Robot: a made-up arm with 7 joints. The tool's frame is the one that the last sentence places.
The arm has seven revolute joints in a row. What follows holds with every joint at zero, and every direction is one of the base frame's.
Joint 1 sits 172.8 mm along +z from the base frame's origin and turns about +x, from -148.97 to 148.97 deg.
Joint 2 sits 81.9 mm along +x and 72.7 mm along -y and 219.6 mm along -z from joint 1 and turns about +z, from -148.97 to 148.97 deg.
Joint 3 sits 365.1 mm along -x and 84.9 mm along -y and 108.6 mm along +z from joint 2 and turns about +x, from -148.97 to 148.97 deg.
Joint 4 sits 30.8 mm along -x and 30.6 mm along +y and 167.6 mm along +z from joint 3 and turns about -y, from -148.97 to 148.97 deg.
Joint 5 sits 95.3 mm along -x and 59.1 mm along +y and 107.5 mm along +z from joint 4 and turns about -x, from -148.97 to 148.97 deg.
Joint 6 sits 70.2 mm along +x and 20.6 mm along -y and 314.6 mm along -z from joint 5 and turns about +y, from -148.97 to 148.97 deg.
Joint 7 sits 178.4 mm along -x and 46.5 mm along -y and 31.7 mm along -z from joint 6 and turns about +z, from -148.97 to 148.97 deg.
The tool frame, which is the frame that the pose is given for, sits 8.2 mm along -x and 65.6 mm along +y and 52.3 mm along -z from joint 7; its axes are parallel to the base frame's.
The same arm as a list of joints. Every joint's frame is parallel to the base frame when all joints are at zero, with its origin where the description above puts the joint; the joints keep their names.
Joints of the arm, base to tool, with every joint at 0 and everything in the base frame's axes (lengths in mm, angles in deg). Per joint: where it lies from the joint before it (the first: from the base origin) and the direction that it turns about. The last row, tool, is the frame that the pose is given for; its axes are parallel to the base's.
joint 1: xyz 0 0 172.8 axis 1 0 0
joint 2: xyz 81.9 -72.7 -219.6 axis 0 0 1
joint 3: xyz -365.1 -84.9 108.6 axis 1 0 0
joint 4: xyz -30.8 30.6 167.6 axis 0 -1 0
joint 5: xyz -95.3 59.1 107.5 axis -1 0 0
joint 6: xyz 70.2 -20.6 -314.6 axis 0 1 0
joint 7: xyz -178.4 -46.5 -31.7 axis 0 0 1
tool: xyz -8.2 65.6 -52.3
Joint limits (deg, base to tool): -148.97..148.97 -148.97..148.97 -148.97..148.97 -148.97..148.97 -148.97..148.97 -148.97..148.97 -148.97..148.97

